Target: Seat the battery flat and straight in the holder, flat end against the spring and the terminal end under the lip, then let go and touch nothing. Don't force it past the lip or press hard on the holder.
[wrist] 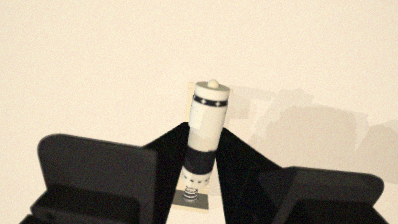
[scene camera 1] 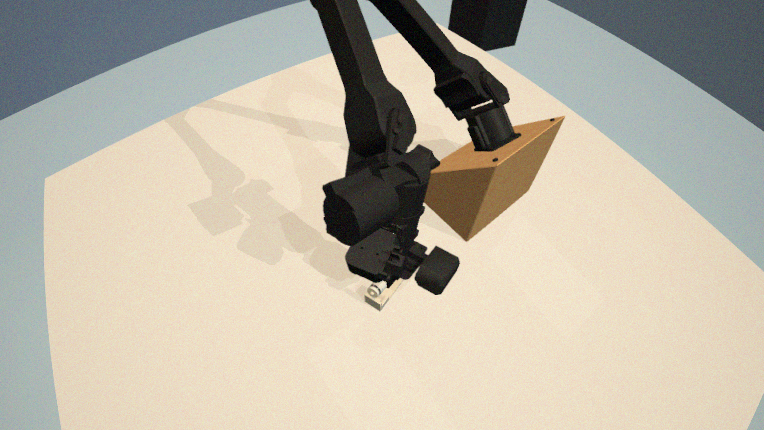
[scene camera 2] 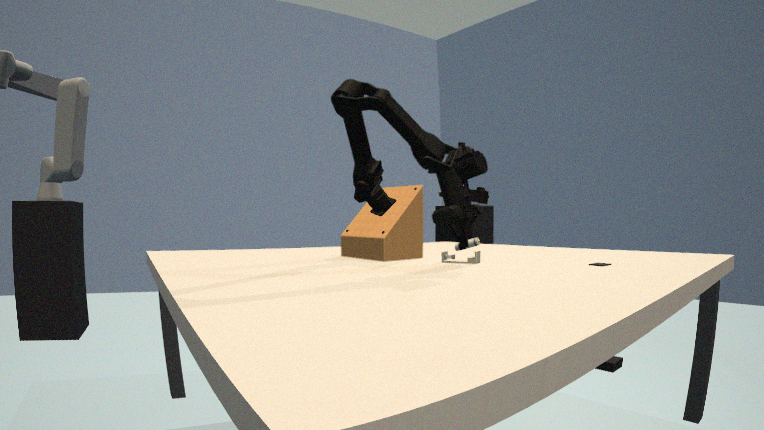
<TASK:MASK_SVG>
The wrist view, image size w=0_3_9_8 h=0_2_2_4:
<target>gripper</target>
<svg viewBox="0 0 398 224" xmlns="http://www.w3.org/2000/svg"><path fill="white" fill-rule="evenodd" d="M223 127L216 152L216 164L225 224L389 224L373 207L385 188L384 181L379 176L362 172L314 169L302 166L282 168ZM188 122L179 124L152 142L142 146L63 133L45 136L37 145L37 155L46 190L30 206L32 215L30 213L27 214L19 224L167 224L167 218L186 156L190 131Z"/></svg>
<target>battery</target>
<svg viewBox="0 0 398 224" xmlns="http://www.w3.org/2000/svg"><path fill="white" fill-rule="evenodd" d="M215 79L209 82L196 82L188 122L190 126L189 138L181 173L183 184L192 188L202 188L209 184L228 108L231 89L219 84Z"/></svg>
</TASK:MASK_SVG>
